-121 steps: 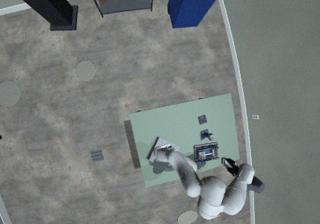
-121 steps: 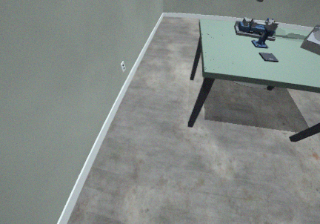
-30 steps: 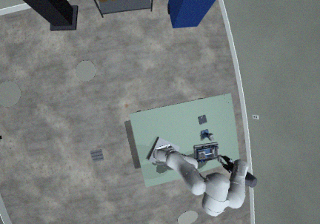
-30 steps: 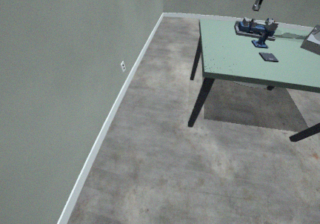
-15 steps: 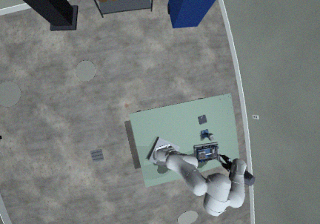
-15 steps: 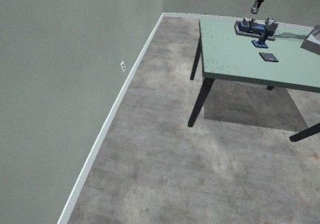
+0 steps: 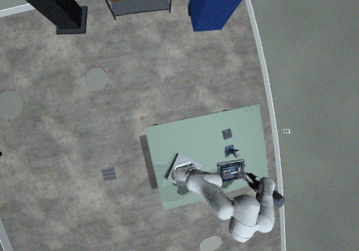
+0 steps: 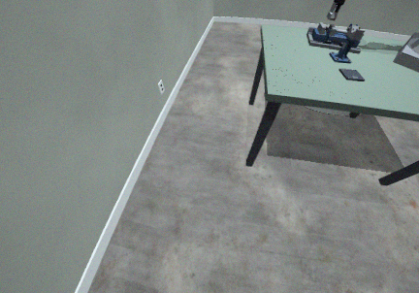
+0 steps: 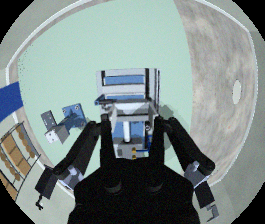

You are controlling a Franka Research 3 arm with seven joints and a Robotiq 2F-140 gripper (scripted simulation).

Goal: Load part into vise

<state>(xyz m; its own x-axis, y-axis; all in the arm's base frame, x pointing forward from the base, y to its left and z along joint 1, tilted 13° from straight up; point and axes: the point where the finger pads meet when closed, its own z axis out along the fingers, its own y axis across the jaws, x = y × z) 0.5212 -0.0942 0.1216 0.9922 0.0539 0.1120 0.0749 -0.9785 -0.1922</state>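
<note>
Now: the part 20 mm below my hand. Also, from my hand: vise 130 mm below, 70 mm behind, 20 mm to the left.
</note>
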